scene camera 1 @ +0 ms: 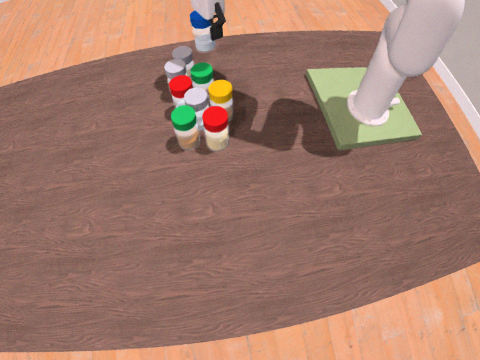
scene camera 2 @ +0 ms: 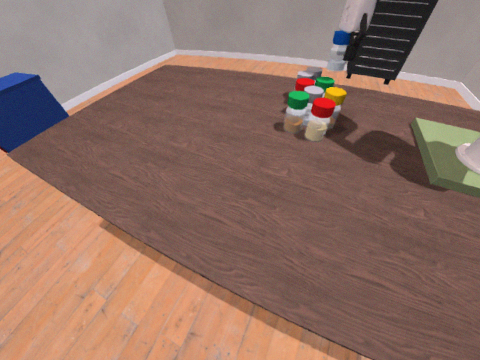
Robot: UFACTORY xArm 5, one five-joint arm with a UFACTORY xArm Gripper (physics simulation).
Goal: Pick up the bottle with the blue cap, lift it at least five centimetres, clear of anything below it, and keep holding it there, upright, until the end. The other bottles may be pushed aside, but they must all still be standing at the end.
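Seen in the pictures: gripper, fingertip midpoint: (scene camera 1: 211, 33) (scene camera 2: 344, 57); arm's base, link origin: (scene camera 1: 367, 108).
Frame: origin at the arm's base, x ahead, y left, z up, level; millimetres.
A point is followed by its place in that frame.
Observation:
The bottle with the blue cap (scene camera 1: 202, 37) @(x 398, y -227, z 137 mm) (scene camera 2: 338, 53) @(x 396, y -226, z 140 mm) hangs upright in the air behind the other bottles; in scene camera 2 its base is above the table top. My gripper (scene camera 1: 209, 31) @(x 369, y -259, z 122 mm) (scene camera 2: 346, 48) @(x 369, y -259, z 122 mm) is shut on this bottle; one dark finger shows at its right side and the other is mostly hidden. The other bottles stand close together: a front green-capped one (scene camera 1: 186, 127) @(x 486, y -13, z 67 mm) (scene camera 2: 296, 112) @(x 484, y -16, z 42 mm), a front red-capped one (scene camera 1: 216, 127) @(x 425, y 12, z 73 mm) (scene camera 2: 320, 120) @(x 420, y 9, z 43 mm), a yellow-capped one (scene camera 1: 220, 93) @(x 393, y -75, z 80 mm) (scene camera 2: 335, 96) @(x 392, y -65, z 77 mm), and several with red, green and grey caps behind, partly hidden.
The arm's base stands on a green board (scene camera 1: 350, 132) @(x 95, y 62, z 1 mm) (scene camera 2: 432, 165) @(x 135, y 46, z -5 mm) at the right of the brown table (scene camera 1: 200, 225) @(x 511, y 177, z -26 mm) (scene camera 2: 200, 175) @(x 678, y 216, z -25 mm). A black slatted object (scene camera 2: 395, 40) stands beyond the table, and a blue object (scene camera 2: 25, 110) is at the far left.

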